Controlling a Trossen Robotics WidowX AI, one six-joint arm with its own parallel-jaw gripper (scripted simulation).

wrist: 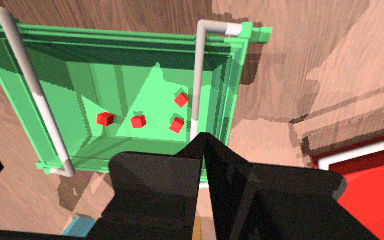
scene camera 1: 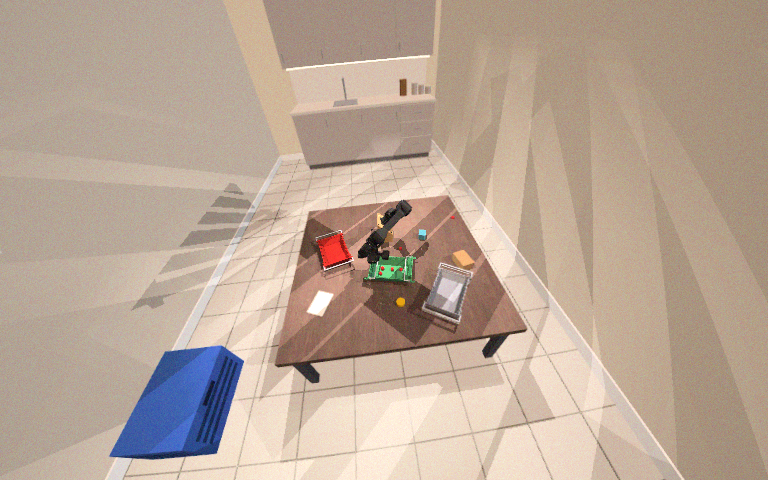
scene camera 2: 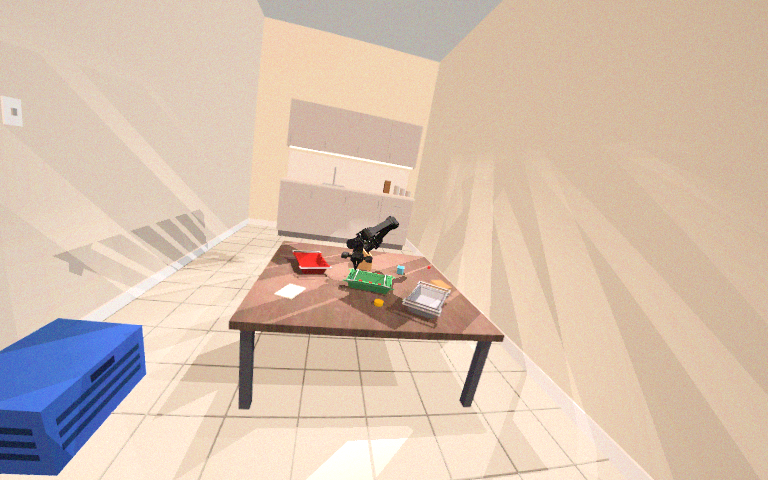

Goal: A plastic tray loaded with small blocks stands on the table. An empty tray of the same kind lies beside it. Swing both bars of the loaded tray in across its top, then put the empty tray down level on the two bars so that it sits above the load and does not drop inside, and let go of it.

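There is a red tray (scene camera 1: 334, 251) here. As for my gripper (wrist: 204, 136), I have it shut, and it holds nothing.
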